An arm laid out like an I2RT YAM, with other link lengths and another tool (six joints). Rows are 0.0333 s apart.
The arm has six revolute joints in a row. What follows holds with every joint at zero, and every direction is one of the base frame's. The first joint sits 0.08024 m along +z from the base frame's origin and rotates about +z. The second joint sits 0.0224 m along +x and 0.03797 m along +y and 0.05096 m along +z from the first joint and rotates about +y. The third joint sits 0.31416 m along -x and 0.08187 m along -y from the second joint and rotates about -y. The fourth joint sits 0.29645 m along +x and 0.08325 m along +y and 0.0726 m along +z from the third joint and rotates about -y. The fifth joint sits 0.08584 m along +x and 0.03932 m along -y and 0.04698 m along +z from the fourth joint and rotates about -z. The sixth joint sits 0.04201 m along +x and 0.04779 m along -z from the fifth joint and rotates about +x. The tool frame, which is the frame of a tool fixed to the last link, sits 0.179 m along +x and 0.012 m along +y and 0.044 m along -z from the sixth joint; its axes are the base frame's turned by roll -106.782, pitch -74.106 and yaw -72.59 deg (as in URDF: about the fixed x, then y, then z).
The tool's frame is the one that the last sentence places.
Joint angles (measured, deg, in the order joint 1, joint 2, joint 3, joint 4, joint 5, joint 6), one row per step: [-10.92 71.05 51.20 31.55 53.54 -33.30]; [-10.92 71.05 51.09 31.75 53.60 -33.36]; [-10.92 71.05 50.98 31.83 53.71 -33.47]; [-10.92 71.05 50.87 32.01 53.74 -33.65]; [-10.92 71.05 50.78 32.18 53.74 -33.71]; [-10.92 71.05 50.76 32.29 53.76 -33.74]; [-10.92 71.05 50.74 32.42 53.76 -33.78]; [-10.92 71.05 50.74 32.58 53.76 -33.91]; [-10.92 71.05 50.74 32.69 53.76 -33.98]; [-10.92 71.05 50.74 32.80 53.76 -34.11]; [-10.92 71.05 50.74 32.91 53.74 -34.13]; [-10.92 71.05 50.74 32.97 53.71 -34.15]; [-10.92 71.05 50.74 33.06 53.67 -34.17]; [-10.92 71.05 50.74 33.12 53.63 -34.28]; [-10.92 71.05 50.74 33.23 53.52 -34.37]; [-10.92 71.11 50.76 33.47 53.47 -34.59]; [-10.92 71.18 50.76 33.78 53.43 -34.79]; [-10.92 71.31 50.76 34.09 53.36 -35.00]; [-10.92 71.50 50.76 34.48 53.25 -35.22]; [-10.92 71.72 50.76 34.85 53.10 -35.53]
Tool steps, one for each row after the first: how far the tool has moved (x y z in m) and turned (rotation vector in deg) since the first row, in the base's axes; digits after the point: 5 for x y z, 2 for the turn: [-0.00031 -0.00009 -0.00028 -0.03 -0.04 -0.07]; [-0.00084 -0.00028 -0.00104 -0.05 0.09 -0.19]; [-0.00114 -0.00036 -0.00136 -0.13 0.18 -0.24]; [-0.00124 -0.00037 -0.00154 -0.17 0.16 -0.25]; [-0.00134 -0.00041 -0.00132 -0.20 0.09 -0.27]; [-0.00138 -0.00042 -0.00102 -0.23 0.02 -0.27]; [-0.00147 -0.00046 -0.00042 -0.32 -0.02 -0.29]; [-0.00153 -0.00048 -0.00001 -0.37 -0.06 -0.30]; [-0.00162 -0.00052 0.00040 -0.44 -0.05 -0.32]; [-0.00157 -0.00050 0.00082 -0.47 -0.14 -0.30]; [-0.00148 -0.00046 0.00107 -0.50 -0.18 -0.27]; [-0.00136 -0.00041 0.00143 -0.53 -0.25 -0.24]; [-0.00130 -0.00039 0.00169 -0.60 -0.21 -0.21]; [-0.00098 -0.00026 0.00218 -0.68 -0.23 -0.12]; [-0.00069 -0.00031 0.00287 -0.82 -0.23 -0.10]; [-0.00040 -0.00037 0.00356 -0.96 -0.29 -0.08]; [0.00026 -0.00044 0.00384 -1.10 -0.27 -0.05]; [0.00132 -0.00051 0.00401 -1.25 -0.27 0.03]; [0.00258 -0.00058 0.00393 -1.45 -0.13 0.13]
